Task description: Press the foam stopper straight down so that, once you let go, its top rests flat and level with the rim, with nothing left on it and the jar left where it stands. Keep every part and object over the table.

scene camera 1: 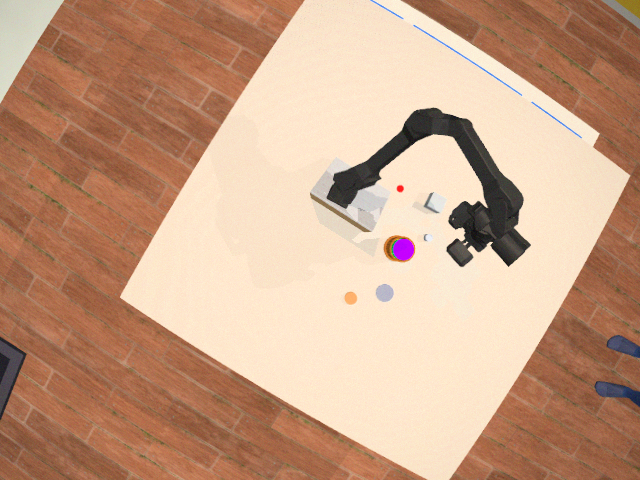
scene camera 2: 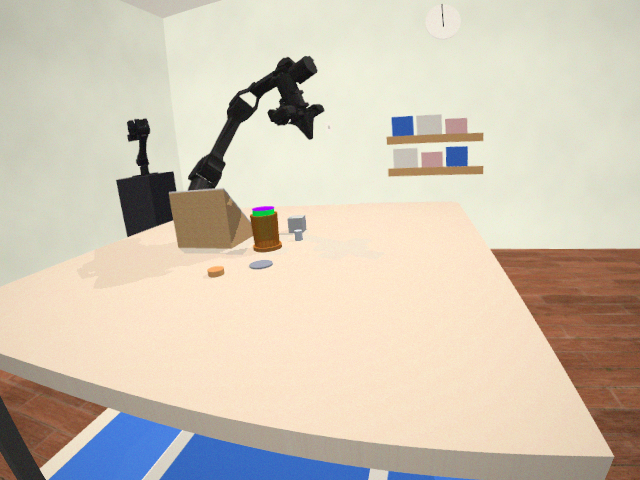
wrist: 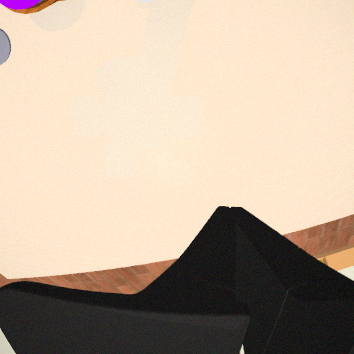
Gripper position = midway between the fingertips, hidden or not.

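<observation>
There's a jar (scene camera 2: 264, 221), and along with it you'd see my gripper (scene camera 2: 311, 139). My gripper is there in scene camera 1 (scene camera 1: 479, 240) too, and again in the wrist view (wrist: 227, 218).
</observation>
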